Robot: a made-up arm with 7 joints.
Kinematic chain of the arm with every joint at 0, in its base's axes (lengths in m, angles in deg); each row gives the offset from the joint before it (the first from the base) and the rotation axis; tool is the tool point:
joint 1: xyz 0 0 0 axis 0 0.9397 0.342
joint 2: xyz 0 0 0 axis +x
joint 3: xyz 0 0 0 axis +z
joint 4: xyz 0.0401 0 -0.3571 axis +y
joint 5: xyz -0.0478 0 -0.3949 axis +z
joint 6: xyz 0 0 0 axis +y
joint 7: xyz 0 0 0 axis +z
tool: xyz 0 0 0
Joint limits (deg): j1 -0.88..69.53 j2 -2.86..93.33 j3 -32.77..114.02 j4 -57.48..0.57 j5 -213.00..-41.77 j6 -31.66..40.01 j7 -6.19..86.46
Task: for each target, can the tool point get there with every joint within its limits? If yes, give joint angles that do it. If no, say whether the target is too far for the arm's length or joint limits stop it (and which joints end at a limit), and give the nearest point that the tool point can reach.
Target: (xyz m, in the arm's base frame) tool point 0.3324 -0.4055 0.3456
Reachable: no: joint limits stop it (at a limit: joint 1, joint 2, joint 3, joint 4) | nearest point 0.2996 -0.2198 -0.5953 | short by 0.960 m
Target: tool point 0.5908 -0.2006 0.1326
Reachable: no: joint limits stop it (at a limit: joint 1, joint 2, joint 4) | nearest point 0.3365 -0.1446 -0.5985 | short by 0.776 m
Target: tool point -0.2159 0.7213 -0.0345
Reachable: yes | joints 36.48 69.99 92.78 -24.17 -174.83 1.05 51.10
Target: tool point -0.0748 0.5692 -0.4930
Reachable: yes | joints 11.55 49.55 -6.54 -9.60 -97.95 15.20 30.24
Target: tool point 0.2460 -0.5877 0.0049
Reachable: no: joint limits stop it (at a limit: joint 1, joint 2, joint 3, joint 4) | nearest point 0.2996 -0.2198 -0.5953 | short by 0.706 m
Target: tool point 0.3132 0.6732 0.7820
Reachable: no: too far | nearest point 0.0715 0.5736 0.3978 | short by 0.465 m
